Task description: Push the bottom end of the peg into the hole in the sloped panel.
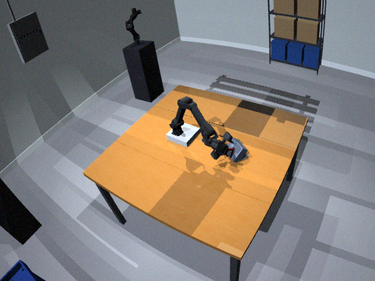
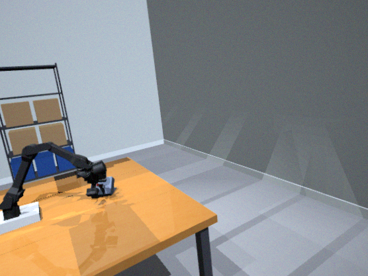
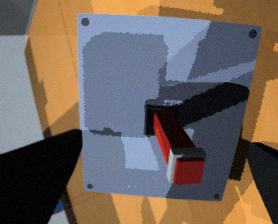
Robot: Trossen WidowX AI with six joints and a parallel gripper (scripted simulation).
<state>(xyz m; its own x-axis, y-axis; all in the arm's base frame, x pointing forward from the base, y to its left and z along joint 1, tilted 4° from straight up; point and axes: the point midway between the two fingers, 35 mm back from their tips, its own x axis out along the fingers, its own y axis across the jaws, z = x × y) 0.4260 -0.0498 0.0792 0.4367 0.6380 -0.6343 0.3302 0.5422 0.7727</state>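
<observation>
The red peg is 10 mm below my gripper tip. From my gripper tip the other things lie so: sloped panel (20 mm ahead, 40 mm to the left, 40 mm below).
</observation>
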